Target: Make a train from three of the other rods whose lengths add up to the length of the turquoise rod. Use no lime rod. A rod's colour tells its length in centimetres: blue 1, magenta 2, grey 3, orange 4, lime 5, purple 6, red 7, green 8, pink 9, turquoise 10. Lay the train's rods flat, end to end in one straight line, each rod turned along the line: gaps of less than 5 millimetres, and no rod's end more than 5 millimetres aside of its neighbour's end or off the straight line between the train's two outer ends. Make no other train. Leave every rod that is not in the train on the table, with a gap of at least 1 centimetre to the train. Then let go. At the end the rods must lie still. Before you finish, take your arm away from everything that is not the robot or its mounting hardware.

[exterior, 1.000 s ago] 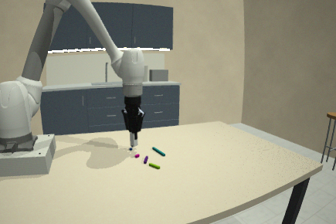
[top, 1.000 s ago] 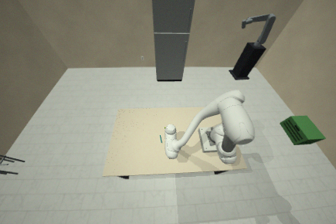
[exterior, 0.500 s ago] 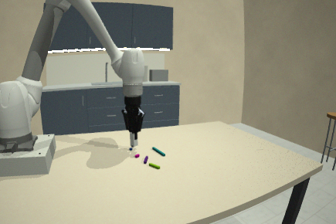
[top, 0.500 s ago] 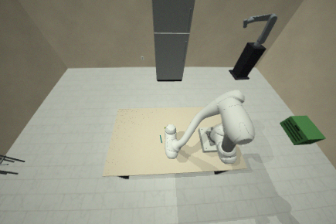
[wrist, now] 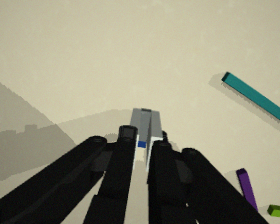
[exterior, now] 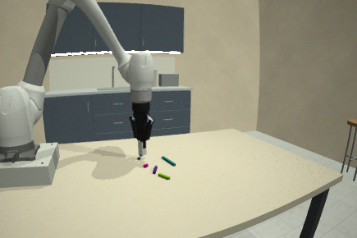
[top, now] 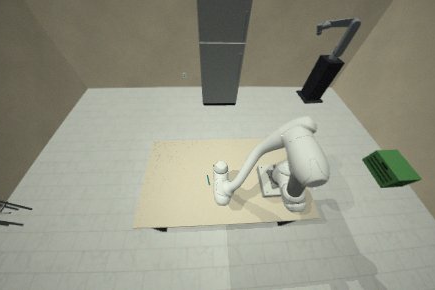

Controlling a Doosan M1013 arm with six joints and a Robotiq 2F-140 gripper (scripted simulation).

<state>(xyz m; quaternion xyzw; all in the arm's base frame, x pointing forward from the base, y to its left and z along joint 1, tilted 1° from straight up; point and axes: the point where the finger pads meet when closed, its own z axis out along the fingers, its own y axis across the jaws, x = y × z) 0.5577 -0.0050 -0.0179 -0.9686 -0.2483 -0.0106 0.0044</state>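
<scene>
Now: hand 30 mm above the grey rod. The rest, counted from my hand: turquoise rod: 90 mm ahead, 90 mm to the right, 40 mm below; small blue rod: 20 mm behind, 10 mm to the right, 40 mm below; magenta rod: 20 mm behind, 100 mm to the right, 40 mm below.
</scene>
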